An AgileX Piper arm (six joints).
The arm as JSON. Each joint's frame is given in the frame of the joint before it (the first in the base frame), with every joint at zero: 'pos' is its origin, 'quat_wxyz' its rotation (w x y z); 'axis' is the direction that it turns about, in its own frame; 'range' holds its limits. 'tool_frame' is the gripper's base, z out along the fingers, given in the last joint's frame.
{
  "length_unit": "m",
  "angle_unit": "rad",
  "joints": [
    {
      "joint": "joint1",
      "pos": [
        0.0,
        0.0,
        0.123
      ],
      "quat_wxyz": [
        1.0,
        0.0,
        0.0,
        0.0
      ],
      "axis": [
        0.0,
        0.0,
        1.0
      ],
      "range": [
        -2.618,
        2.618
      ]
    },
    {
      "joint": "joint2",
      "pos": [
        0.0,
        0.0,
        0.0
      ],
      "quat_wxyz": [
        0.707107,
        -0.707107,
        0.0,
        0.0
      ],
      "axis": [
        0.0,
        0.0,
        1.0
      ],
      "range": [
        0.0,
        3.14
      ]
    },
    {
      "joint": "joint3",
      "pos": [
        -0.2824,
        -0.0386,
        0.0
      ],
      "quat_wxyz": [
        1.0,
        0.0,
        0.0,
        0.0
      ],
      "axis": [
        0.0,
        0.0,
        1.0
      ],
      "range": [
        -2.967,
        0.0
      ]
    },
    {
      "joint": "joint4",
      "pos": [
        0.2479,
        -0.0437,
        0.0
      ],
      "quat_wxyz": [
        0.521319,
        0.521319,
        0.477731,
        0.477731
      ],
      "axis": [
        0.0,
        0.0,
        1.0
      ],
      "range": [
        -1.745,
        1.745
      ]
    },
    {
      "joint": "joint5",
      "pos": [
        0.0,
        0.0,
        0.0
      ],
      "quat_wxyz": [
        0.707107,
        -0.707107,
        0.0,
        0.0
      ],
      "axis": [
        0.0,
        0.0,
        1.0
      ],
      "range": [
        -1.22,
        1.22
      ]
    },
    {
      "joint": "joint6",
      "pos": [
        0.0,
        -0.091,
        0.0
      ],
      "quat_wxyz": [
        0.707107,
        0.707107,
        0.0,
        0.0
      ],
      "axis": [
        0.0,
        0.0,
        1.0
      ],
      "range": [
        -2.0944,
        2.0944
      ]
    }
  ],
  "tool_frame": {
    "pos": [
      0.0,
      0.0,
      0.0
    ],
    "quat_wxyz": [
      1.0,
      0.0,
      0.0,
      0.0
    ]
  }
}
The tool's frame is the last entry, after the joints.
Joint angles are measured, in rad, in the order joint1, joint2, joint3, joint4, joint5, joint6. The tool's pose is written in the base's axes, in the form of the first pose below.
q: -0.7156, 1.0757, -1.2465, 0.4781, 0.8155, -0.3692
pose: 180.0, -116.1, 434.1, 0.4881, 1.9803, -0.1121
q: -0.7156, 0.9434, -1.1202, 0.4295, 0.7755, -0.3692
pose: 153.0, -97.8, 421.9, 0.4787, 1.9606, -0.1879
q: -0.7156, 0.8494, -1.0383, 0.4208, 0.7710, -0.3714
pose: 135.0, -83.0, 412.1, 0.4699, 1.9505, -0.2061
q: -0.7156, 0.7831, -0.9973, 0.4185, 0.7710, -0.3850
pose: 122.2, -72.1, 409.0, 0.4459, 1.9333, -0.2282
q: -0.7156, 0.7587, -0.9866, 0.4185, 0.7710, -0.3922
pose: 117.5, -68.0, 409.0, 0.4335, 1.9233, -0.2387
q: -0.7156, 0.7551, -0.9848, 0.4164, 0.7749, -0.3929
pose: 116.6, -67.3, 408.6, 0.4314, 1.9264, -0.2401
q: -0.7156, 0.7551, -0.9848, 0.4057, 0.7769, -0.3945
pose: 116.3, -67.7, 408.2, 0.4276, 1.9331, -0.2513
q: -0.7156, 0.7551, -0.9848, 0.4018, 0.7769, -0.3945
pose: 116.1, -67.9, 408.1, 0.4268, 1.9347, -0.2554
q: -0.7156, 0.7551, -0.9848, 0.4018, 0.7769, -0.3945
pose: 116.1, -67.9, 408.1, 0.4268, 1.9347, -0.2554
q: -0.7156, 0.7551, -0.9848, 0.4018, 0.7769, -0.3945
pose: 116.1, -67.9, 408.1, 0.4268, 1.9347, -0.2554
